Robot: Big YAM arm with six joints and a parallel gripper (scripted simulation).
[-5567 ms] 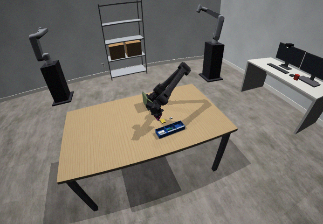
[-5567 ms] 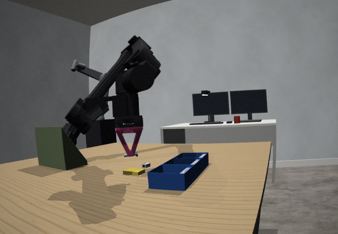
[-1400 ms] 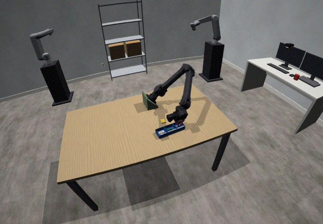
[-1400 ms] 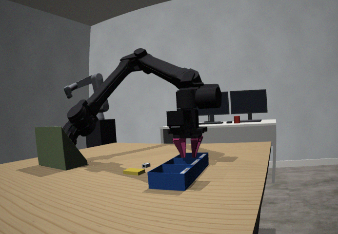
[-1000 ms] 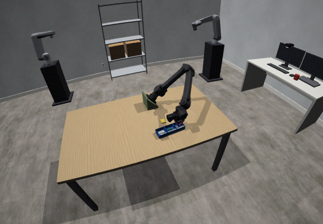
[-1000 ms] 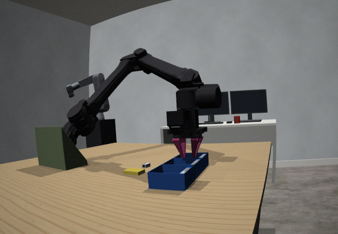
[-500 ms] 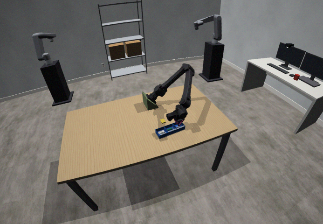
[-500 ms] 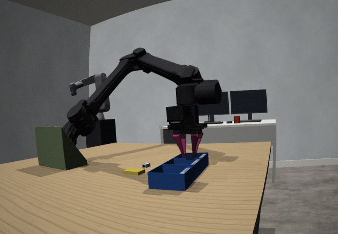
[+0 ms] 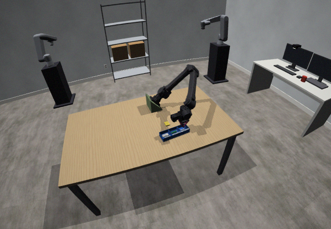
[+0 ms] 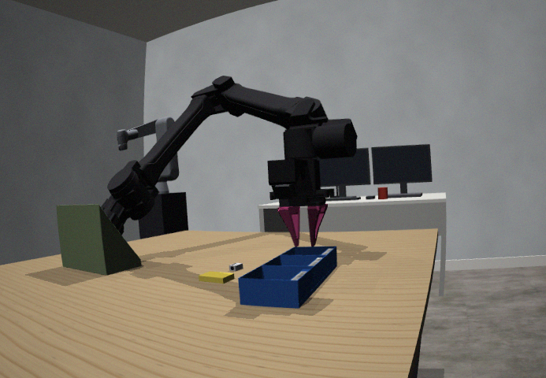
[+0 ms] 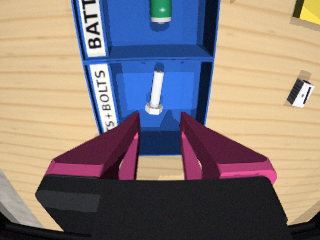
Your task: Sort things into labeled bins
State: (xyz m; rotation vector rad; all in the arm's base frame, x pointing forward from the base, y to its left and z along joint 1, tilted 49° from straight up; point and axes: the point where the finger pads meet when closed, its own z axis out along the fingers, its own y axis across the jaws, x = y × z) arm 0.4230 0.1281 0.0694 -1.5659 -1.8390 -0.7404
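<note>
My gripper is now 40 mm above the bolt. The rest, counted from my hand: blue three-part bin: 80 mm to the right, 40 mm below, 20 mm ahead; yellow block: 120 mm behind, 100 mm to the right, 50 mm below; green battery: 80 mm to the right, 40 mm below, 10 mm ahead.
</note>
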